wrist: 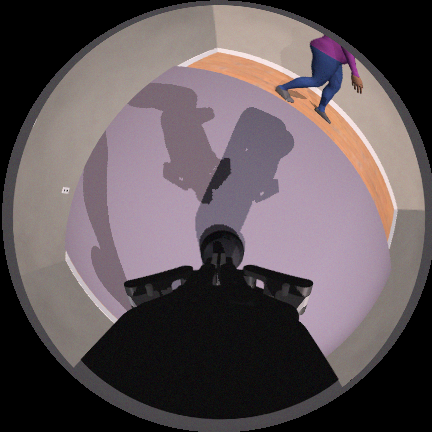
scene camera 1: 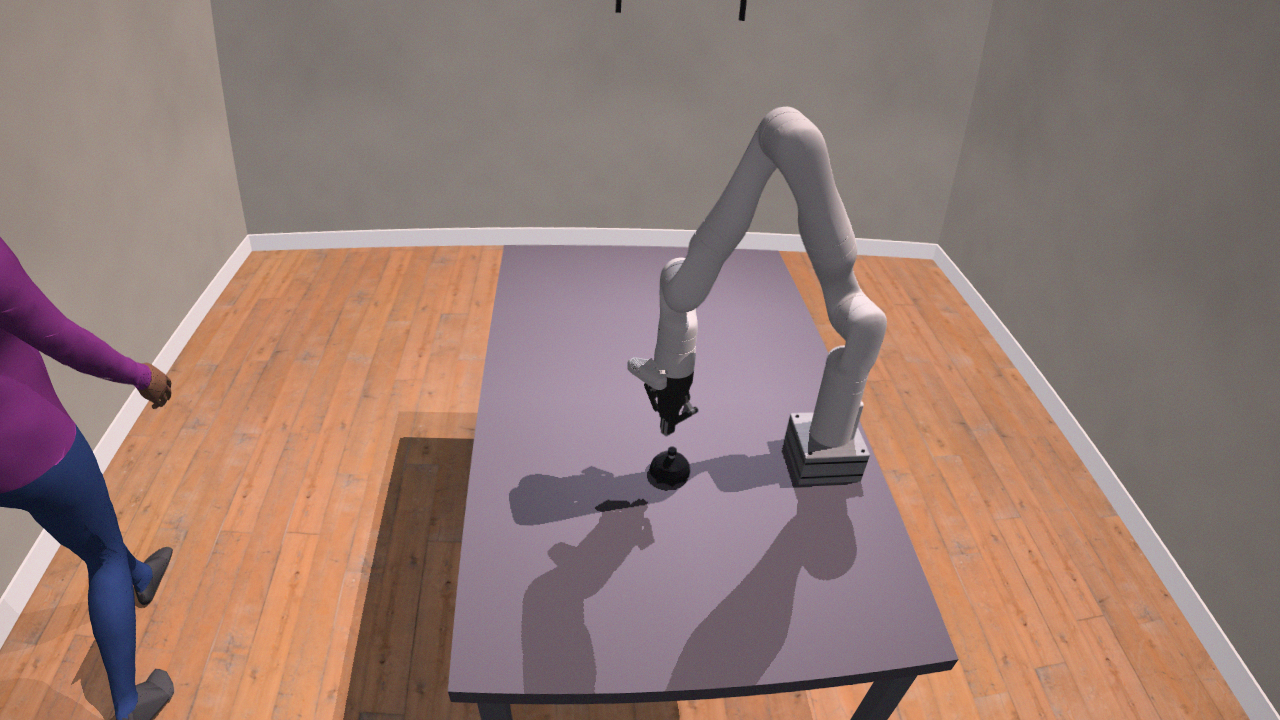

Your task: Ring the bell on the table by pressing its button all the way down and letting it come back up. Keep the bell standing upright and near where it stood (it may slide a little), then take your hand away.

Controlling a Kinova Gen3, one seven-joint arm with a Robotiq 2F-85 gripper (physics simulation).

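Seen in the pictures: gripper, fingertip midpoint: (wrist: 219,260) (scene camera 1: 666,433); arm's base, link origin: (scene camera 1: 830,432).
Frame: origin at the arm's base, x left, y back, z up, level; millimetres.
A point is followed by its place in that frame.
A dark, round bell (scene camera 1: 669,470) @(x -7, y -357, z -42 mm) (wrist: 222,239) @(x -23, y -373, z -42 mm) stands upright on the purple-grey table (scene camera 1: 572,358) @(x -470, y -465, z -77 mm) (wrist: 310,200) @(x -167, y -523, z -77 mm), left of the arm's base in the scene view. Its small button (scene camera 1: 672,452) @(x -27, y -347, z -13 mm) sticks up from the top in the scene view. My black gripper (scene camera 1: 666,433) @(x -25, y -364, z 44 mm) is shut and empty. Its fingertips hang a little above the button, with a visible gap between them in the scene view. In the wrist view the fingers cover part of the bell, and its button cannot be made out clearly there.
The arm's base (scene camera 1: 825,454) @(x 61, y -41, z 0 mm) stands at the table's right side. A person in a purple top (scene camera 1: 35,394) (wrist: 330,50) and blue trousers is on the wooden floor to the left of the table in the scene view. Shadows of the arm lie across the table.
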